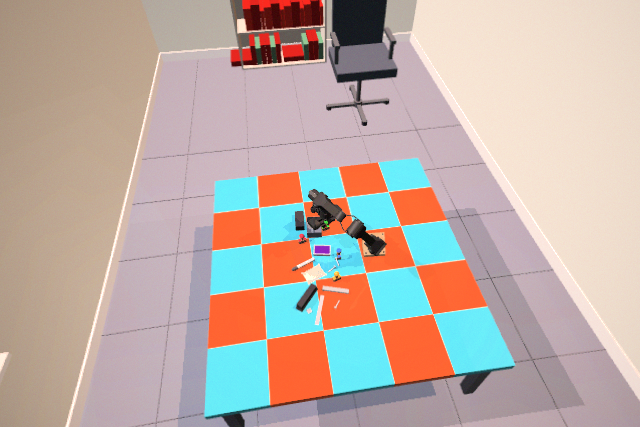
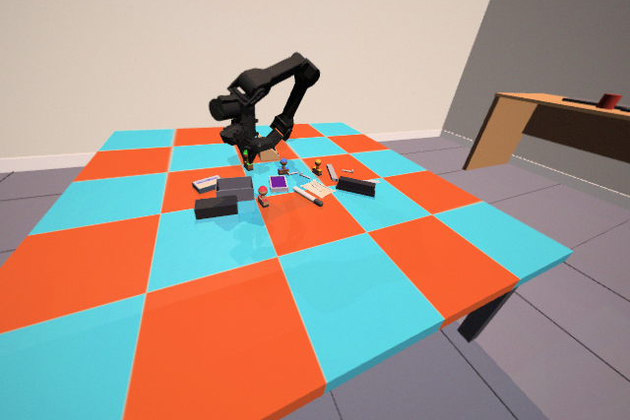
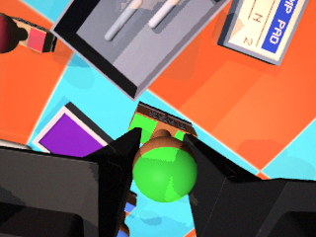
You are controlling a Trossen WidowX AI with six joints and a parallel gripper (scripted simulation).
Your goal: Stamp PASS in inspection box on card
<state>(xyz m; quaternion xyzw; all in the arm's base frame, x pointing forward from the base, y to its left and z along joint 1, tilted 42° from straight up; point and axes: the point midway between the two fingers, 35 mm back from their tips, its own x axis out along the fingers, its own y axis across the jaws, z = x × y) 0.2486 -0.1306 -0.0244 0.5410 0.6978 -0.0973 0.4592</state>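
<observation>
The grey box is 6 cm ahead of my gripper tip, 5 cm to the right of it and 8 cm below it. Round my gripper tip: purple ink pad (3 cm ahead, 10 cm to the left, 8 cm below); red-knob stamp (13 cm ahead, 3 cm to the left, 7 cm below); green stamp (right at my gripper tip).
</observation>
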